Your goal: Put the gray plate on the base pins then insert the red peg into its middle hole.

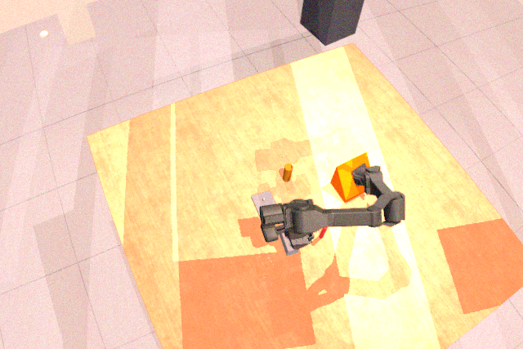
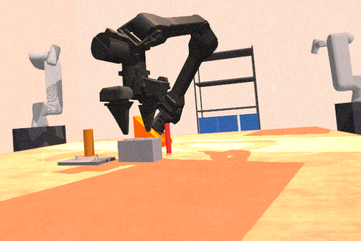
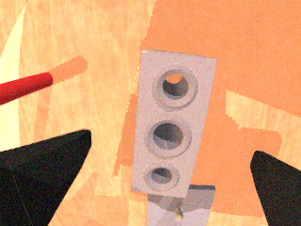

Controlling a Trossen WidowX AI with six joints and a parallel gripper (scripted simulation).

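Right now the gray plate is 3 cm below my gripper tip. The rest, counted from my gripper tip: red peg: 11 cm behind, 5 cm to the left, 2 cm below; then orange cylinder: 20 cm to the right, 14 cm behind, 2 cm below.
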